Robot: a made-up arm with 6 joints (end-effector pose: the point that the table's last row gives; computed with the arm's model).
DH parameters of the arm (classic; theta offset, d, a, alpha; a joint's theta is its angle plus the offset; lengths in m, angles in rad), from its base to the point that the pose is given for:
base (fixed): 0.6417 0 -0.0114 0
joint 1: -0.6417 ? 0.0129 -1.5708
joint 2: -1.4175 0 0.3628 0
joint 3: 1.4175 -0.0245 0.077 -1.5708
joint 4: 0 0.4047 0.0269 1.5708
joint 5: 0 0.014 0.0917 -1.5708
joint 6: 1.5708 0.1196 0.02 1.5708
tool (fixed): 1.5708 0.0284 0 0
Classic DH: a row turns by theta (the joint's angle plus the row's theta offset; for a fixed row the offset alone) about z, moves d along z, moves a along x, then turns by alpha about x.
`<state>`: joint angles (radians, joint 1 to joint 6).
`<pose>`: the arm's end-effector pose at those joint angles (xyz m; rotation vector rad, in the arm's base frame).
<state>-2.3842 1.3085 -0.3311 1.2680 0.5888 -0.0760</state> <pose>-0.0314 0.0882 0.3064 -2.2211 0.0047 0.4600</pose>
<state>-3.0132 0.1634 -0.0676 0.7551 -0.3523 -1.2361</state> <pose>-0.3338 0.0757 0.5118 1.8266 0.8977 -2.0664</pose>
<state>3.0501 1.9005 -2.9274 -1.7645 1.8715 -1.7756</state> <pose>-0.7570 0.2121 0.2978 2.1776 1.4853 0.9112</pose>
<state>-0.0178 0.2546 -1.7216 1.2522 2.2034 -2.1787</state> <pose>0.5642 0.0914 1.0374 -0.3936 -0.2659 2.2280</pose>
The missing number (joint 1, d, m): 0.6626
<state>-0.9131 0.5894 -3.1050 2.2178 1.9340 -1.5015</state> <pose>0.2649 -0.2786 1.4179 -0.8129 -0.7287 1.2359</pose>
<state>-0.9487 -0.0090 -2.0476 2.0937 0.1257 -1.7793</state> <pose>0.1688 -0.5095 1.3240 0.0085 -0.6089 -0.7280</pose>
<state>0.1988 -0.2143 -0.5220 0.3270 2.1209 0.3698</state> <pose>0.2295 0.0454 0.6650 0.1398 2.9805 -0.2331</pose>
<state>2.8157 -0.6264 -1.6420 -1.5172 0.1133 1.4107</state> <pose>-0.2113 -0.0059 1.4033 0.8995 -0.2338 2.5275</pose>
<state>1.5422 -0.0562 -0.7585 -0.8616 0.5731 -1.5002</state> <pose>-0.0401 0.5120 0.6955 2.4502 0.8108 -1.3523</pose>
